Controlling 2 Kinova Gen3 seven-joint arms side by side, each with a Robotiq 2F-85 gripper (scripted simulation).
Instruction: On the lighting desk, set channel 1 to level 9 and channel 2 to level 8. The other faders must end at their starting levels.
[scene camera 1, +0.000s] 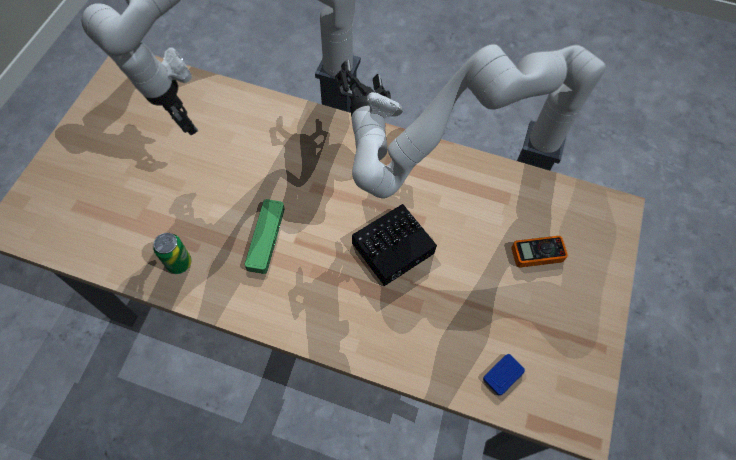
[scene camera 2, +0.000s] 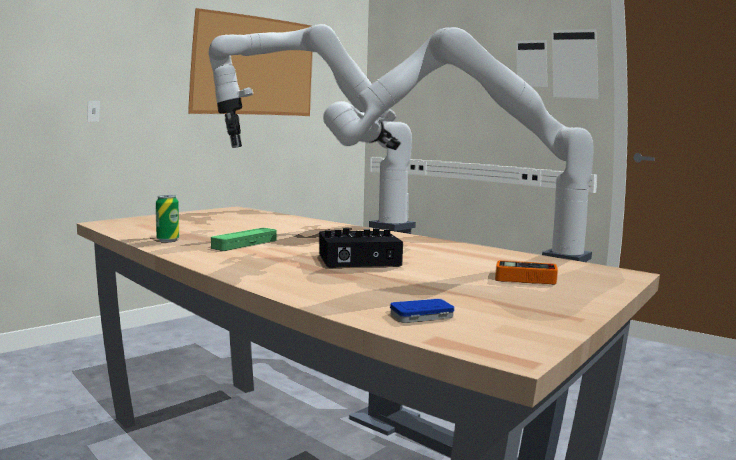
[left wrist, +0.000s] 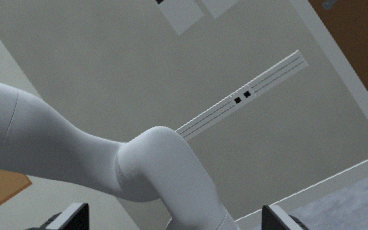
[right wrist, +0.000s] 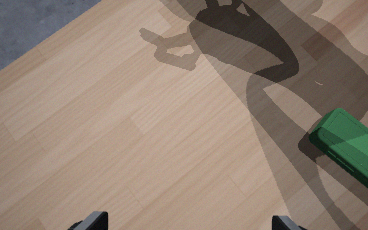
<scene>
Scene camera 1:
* my left gripper: 361, 69
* my right gripper: 186, 118
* green case: 264, 238
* blue box: 508, 370
</scene>
